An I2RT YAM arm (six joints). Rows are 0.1 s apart.
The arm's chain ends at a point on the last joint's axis. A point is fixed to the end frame.
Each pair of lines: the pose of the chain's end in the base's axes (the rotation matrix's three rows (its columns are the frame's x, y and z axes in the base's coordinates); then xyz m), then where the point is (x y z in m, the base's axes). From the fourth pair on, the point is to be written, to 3 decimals.
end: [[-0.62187, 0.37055, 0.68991], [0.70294, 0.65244, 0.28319], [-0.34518, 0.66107, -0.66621]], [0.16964, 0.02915, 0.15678]
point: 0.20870 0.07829 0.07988
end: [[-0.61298, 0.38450, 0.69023], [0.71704, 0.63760, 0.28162], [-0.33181, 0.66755, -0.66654]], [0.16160, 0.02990, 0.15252]
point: 0.20096 0.07948 0.07605
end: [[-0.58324, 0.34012, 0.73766], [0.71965, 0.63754, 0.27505], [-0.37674, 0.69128, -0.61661]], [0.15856, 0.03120, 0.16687]
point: 0.20357 0.08027 0.09324
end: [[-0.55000, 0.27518, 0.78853], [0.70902, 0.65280, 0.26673], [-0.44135, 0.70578, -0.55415]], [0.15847, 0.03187, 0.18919]
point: 0.210 0.080 0.119
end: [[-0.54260, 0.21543, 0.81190], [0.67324, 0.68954, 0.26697], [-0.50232, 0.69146, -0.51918]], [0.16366, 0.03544, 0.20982]
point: 0.218 0.082 0.141
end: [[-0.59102, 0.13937, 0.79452], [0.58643, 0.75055, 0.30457], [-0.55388, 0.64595, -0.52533]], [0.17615, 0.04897, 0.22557]
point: 0.227 0.095 0.154
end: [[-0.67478, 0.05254, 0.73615], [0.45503, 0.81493, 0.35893], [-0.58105, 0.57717, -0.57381]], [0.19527, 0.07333, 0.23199]
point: 0.238 0.120 0.155
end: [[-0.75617, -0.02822, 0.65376], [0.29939, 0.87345, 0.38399], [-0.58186, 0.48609, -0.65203]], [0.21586, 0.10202, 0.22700]
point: 0.248 0.145 0.143
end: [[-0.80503, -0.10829, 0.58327], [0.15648, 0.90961, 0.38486], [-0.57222, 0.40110, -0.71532]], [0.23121, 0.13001, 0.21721]
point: 0.256 0.167 0.129
